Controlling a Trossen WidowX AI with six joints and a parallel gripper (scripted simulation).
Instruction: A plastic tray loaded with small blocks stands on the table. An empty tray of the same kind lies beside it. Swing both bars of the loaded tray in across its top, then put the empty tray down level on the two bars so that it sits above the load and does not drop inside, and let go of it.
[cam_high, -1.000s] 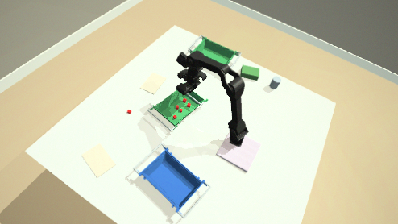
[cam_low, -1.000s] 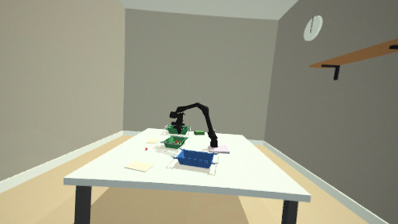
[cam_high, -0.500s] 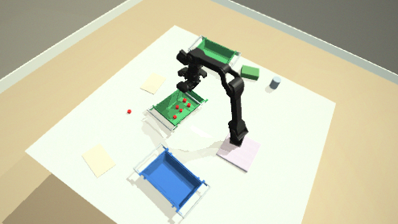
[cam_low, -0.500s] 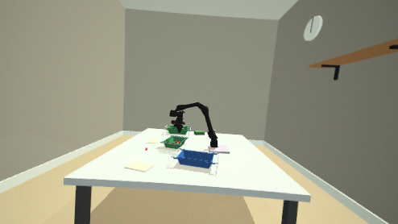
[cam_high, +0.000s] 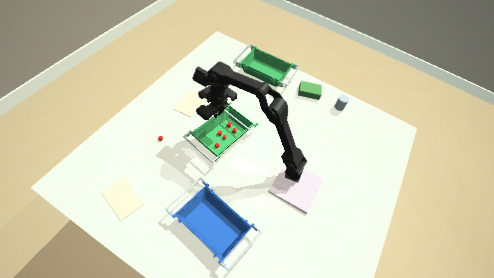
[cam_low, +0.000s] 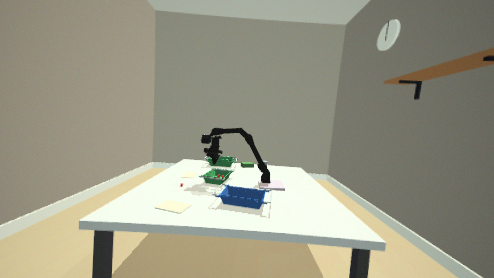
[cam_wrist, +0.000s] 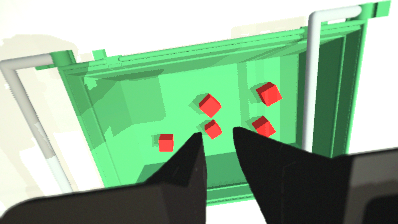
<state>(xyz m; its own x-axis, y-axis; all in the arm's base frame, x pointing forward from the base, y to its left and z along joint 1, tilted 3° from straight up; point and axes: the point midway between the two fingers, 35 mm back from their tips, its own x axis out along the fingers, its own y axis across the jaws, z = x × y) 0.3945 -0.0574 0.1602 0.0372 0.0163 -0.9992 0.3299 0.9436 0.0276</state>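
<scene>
The blue tray is 400 mm to the left of my gripper tip, 180 mm behind it and 80 mm below it. The rest, counted from my gripper tip: green block: 480 mm to the right, 330 mm behind, 100 mm below; grey cylinder: 510 mm behind, 460 mm to the right, 90 mm below.
</scene>
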